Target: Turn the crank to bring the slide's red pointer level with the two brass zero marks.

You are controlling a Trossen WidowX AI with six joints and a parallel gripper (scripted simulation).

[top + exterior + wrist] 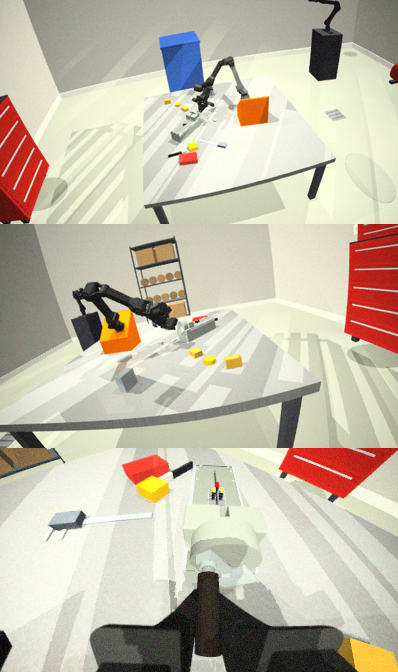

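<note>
The dark brown crank handle lies 3 cm above my gripper tip, 1 cm to the right of it and 1 cm behind it. From my gripper tip the other things lie so: yellow block: 31 cm to the left, 9 cm ahead, 7 cm below; grey cube: 41 cm to the right, 13 cm behind, 5 cm below; red pointer: 14 cm ahead, 13 cm to the left.
</note>
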